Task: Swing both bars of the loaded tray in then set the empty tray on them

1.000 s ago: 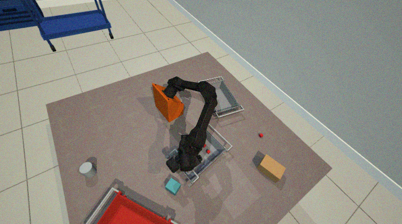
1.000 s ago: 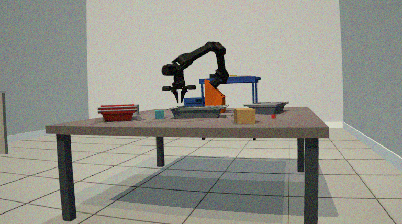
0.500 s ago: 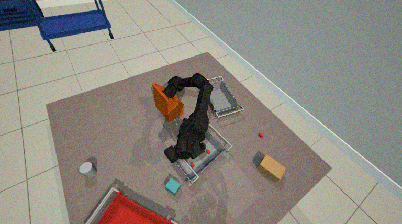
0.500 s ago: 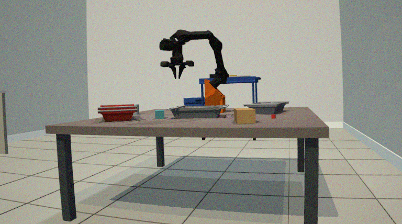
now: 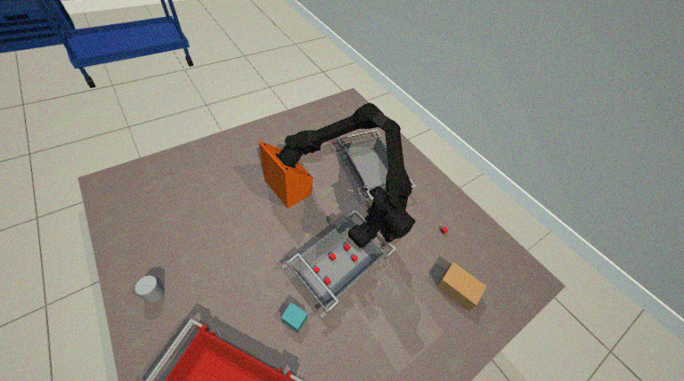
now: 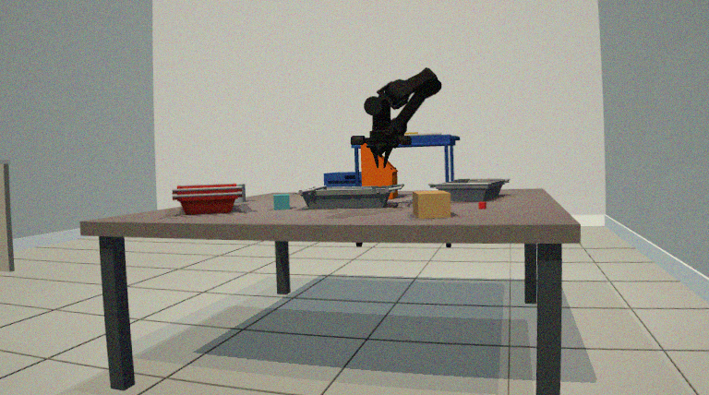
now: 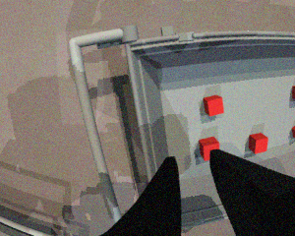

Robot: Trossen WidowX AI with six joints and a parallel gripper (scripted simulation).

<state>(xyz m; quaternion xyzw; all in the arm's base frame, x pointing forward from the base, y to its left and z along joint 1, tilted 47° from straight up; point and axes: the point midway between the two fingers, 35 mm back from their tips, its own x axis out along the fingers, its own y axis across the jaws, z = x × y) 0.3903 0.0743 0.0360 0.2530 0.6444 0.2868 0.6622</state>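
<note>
Right now my gripper tip is 290 mm to the right of the tray, 270 mm past it and 80 mm above it. Also, from my gripper tip: teal cube: 320 mm to the right, 100 mm below, 30 mm ahead; then tan box: 290 mm ahead, 170 mm to the left, 90 mm below; then grey cylinder: 610 mm to the right, 300 mm behind, 90 mm below.
</note>
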